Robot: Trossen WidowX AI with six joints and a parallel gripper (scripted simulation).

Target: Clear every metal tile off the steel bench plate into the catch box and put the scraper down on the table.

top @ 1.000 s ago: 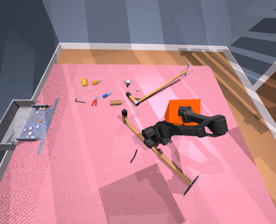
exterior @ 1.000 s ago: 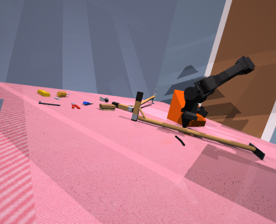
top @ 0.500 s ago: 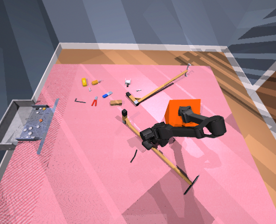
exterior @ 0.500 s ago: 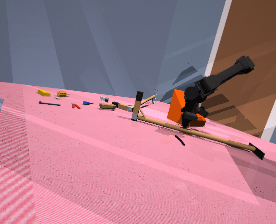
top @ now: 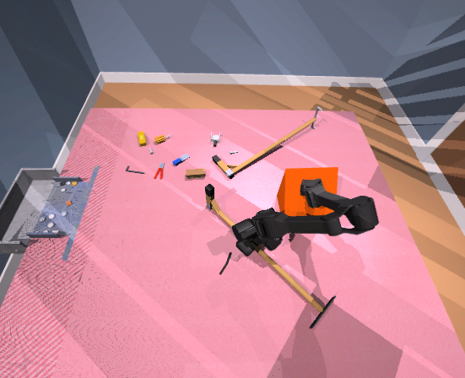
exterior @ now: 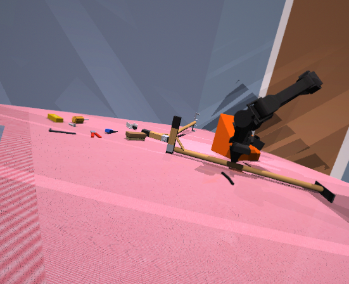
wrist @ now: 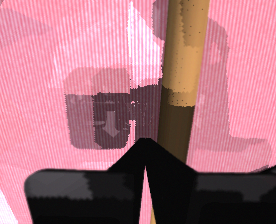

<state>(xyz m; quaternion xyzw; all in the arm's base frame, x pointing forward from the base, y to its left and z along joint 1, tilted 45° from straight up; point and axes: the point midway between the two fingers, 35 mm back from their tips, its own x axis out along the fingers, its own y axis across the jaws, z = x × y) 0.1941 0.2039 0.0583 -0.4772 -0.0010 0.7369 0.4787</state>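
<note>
Right now my gripper tip is 50 mm below the long scraper, 40 mm to the right of it and 10 mm past it. The rest, counted from my gripper tip: wooden block: 330 mm to the right, 270 mm ahead; black strip: 120 mm ahead, 80 mm to the left, 10 mm below; blue tool: 420 mm to the right, 350 mm ahead.
</note>
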